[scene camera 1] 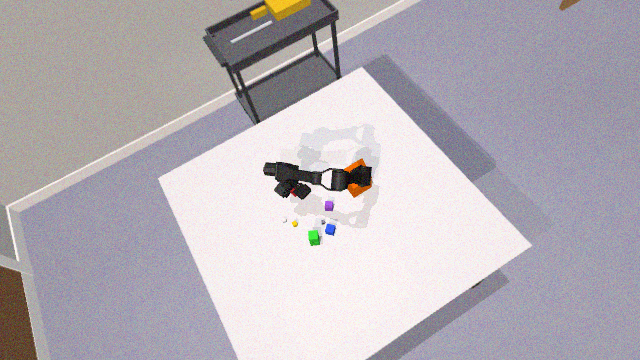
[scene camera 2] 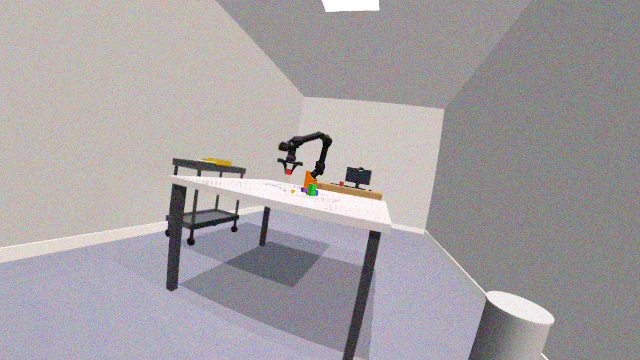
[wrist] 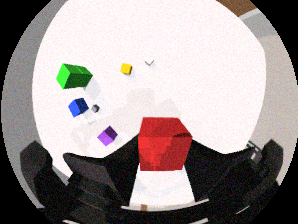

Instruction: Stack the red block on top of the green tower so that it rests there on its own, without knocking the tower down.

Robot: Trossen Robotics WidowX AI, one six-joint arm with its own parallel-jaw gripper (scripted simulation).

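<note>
My gripper (wrist: 160, 136): holding a red block (wrist: 164, 142).
</note>
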